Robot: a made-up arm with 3 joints. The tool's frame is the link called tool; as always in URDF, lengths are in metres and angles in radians. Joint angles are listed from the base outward. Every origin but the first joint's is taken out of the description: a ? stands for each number. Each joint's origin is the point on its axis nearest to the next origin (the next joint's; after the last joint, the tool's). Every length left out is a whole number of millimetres.
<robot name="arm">
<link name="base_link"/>
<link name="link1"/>
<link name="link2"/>
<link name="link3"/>
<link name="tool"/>
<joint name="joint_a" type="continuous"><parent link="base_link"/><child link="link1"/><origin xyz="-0.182 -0.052 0.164" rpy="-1.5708 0 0"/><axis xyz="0 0 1"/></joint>
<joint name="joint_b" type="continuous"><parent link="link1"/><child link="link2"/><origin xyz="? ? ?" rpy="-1.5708 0 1.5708"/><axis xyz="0 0 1"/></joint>
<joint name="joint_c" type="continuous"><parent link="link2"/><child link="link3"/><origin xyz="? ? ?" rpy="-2.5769 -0.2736 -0.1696"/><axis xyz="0 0 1"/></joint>
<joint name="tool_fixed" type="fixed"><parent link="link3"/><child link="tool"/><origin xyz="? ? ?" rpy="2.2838 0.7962 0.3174"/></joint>
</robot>
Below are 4 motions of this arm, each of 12 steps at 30 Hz.
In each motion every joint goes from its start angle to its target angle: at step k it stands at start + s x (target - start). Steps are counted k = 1, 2, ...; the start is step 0. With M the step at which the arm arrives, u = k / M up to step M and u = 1 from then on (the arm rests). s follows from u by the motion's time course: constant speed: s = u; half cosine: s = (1 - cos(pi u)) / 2; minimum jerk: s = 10 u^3 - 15 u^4 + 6 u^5.
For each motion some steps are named. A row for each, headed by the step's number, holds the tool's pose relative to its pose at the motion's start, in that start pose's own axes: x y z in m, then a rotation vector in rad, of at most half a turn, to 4 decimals.
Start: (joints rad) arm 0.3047 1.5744 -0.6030
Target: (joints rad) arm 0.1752 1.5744 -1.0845
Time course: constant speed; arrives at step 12
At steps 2, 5, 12:
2: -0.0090 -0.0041 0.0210 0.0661 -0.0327 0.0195
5: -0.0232 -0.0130 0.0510 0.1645 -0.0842 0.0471
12: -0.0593 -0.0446 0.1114 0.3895 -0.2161 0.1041

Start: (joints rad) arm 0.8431 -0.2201 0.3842
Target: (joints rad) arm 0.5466 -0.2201 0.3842
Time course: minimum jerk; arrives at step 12
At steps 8, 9, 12:
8: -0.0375 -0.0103 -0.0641 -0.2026 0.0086 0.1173
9: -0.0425 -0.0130 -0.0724 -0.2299 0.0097 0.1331
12: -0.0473 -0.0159 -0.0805 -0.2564 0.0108 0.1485

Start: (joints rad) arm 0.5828 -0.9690 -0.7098
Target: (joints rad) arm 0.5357 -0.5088 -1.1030
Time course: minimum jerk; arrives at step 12
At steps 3, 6, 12:
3: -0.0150 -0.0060 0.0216 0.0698 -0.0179 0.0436
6: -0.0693 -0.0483 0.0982 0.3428 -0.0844 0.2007
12: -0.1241 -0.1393 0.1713 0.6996 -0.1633 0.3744

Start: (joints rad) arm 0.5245 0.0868 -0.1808
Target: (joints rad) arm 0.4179 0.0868 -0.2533
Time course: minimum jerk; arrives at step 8
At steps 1, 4, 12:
1: -0.0004 -0.0001 0.0001 0.0000 0.0006 0.0014
4: -0.0136 -0.0028 0.0020 -0.0004 0.0194 0.0423
12: -0.0268 -0.0061 0.0046 0.0003 0.0399 0.0841

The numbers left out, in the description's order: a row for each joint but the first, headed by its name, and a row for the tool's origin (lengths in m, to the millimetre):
joint_b: 0.177 -0.007 0
joint_c: 0.05 0.063 0
tool: 0.21 -0.203 0

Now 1 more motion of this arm.
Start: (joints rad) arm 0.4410 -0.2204 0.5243
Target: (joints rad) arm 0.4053 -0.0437 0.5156
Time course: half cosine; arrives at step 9
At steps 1, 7, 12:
1: -0.0018 -0.0002 0.0005 0.0016 -0.0012 0.0053
7: -0.0516 -0.0092 0.0136 0.0459 -0.0322 0.1549
12: -0.0584 -0.0111 0.0153 0.0521 -0.0360 0.1755

